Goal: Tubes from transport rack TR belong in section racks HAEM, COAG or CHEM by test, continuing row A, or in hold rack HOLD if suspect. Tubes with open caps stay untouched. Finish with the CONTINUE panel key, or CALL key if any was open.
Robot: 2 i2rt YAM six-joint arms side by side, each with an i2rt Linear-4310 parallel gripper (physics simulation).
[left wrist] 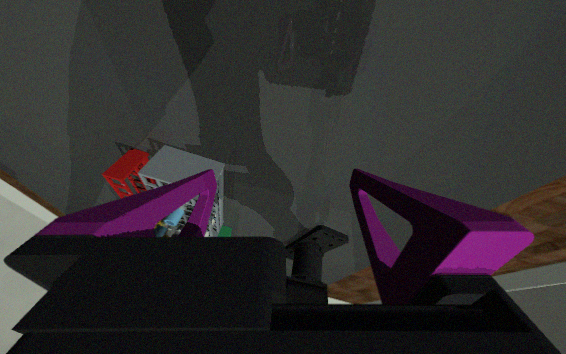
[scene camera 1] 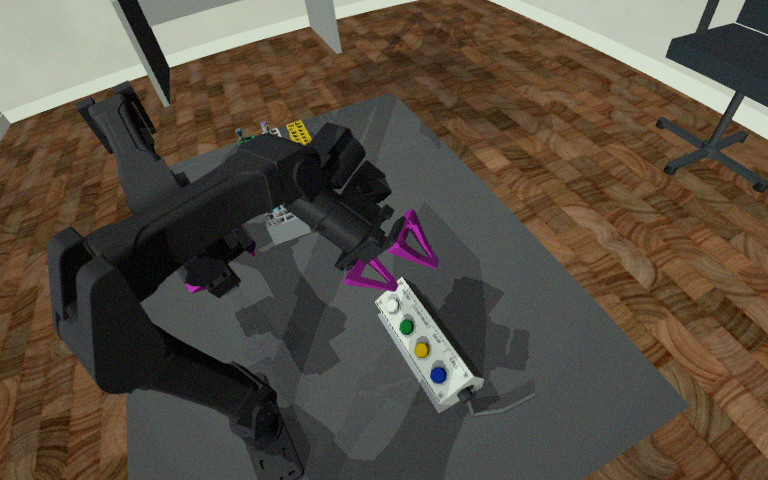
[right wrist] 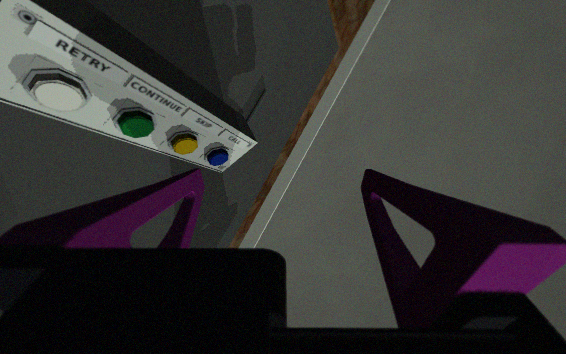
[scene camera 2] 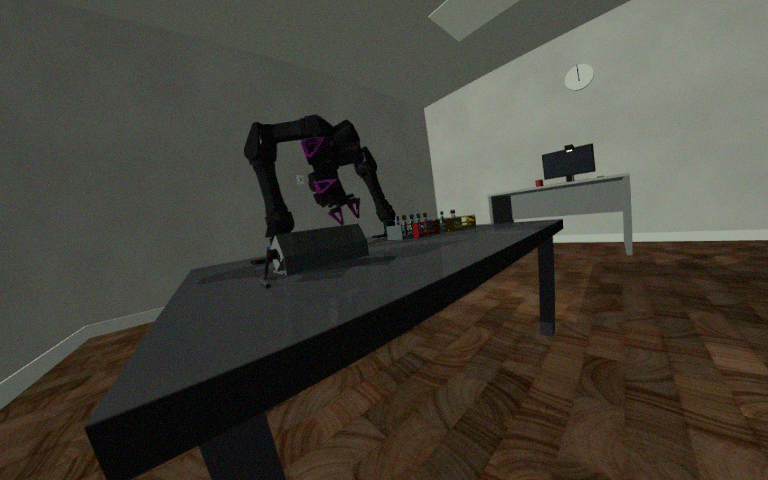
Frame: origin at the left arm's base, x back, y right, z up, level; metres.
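Seen in the pictures: left gripper, fingertip midpoint: point(left wrist: 283, 176) point(scene camera 1: 233, 269) point(scene camera 2: 350, 221); right gripper, fingertip midpoint: point(scene camera 1: 415, 277) point(right wrist: 282, 177) point(scene camera 2: 315, 176); left arm's base, origin of the base link: point(left wrist: 309, 245); right arm's base, origin of the base link: point(scene camera 1: 264, 429).
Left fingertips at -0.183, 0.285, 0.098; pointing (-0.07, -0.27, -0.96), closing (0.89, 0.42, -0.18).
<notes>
Pixels of each thing's top centre, then the offset from my left fingertips to it, as dx, dy, dz. "pt": a spot on its surface instead.
- white key panel, middle of its top: point(right wrist: 184, 118) point(scene camera 1: 425, 326) point(scene camera 2: 318, 228) -0.331, +0.200, -0.014
- green CONTINUE, middle of its top: point(right wrist: 140, 129) point(scene camera 1: 405, 325) -0.300, +0.184, -0.023
- blue CALL, middle of its top: point(right wrist: 221, 161) point(scene camera 1: 437, 373) -0.329, +0.279, -0.023
- grey rack, middle of its top: point(left wrist: 184, 218) point(scene camera 1: 278, 196) point(scene camera 2: 410, 223) -0.080, -0.241, -0.041
- light-blue cap, middle of its top: point(left wrist: 170, 223) -0.082, -0.176, -0.004
- red rack, middle of its top: point(left wrist: 130, 202) point(scene camera 2: 426, 221) -0.169, -0.257, -0.041
- yellow rack, middle of its top: point(scene camera 1: 301, 137) point(scene camera 2: 460, 216) -0.148, -0.478, -0.041
- green rack, middle of its top: point(scene camera 1: 249, 154) point(left wrist: 213, 261) +0.005, -0.451, -0.041
- cable, surface spot: point(scene camera 1: 504, 407) pt -0.428, +0.336, -0.092
The white key panel point(scene camera 1: 459, 384) point(scene camera 2: 322, 249) point(right wrist: 100, 95) has white RETRY, green CONTINUE point(scene camera 1: 406, 326) point(right wrist: 136, 123), yellow SKIP and blue CALL point(scene camera 1: 438, 374) point(right wrist: 218, 157) keys. My right gripper point(scene camera 1: 416, 276) point(scene camera 2: 318, 167) point(right wrist: 282, 177) is open and empty, raised by the panel's RETRY end in scene camera 1. My left gripper point(scene camera 1: 223, 270) point(scene camera 2: 348, 219) point(left wrist: 283, 176) is open and empty above the table. A grey rack point(scene camera 1: 288, 229) point(scene camera 2: 394, 232) point(left wrist: 182, 162) holds tubes; a light-blue cap point(left wrist: 174, 216) shows through a finger. Rack labels and caps' state cannot be read.
A red rack point(scene camera 2: 416, 230) point(left wrist: 127, 165) stands beside the grey one. A yellow rack point(scene camera 1: 298, 131) point(scene camera 2: 467, 221) and green rack point(scene camera 1: 246, 139) point(left wrist: 226, 231) stand farther back. The right arm hides part of the racks in scene camera 1. A cable point(scene camera 1: 504, 407) leaves the panel.
</notes>
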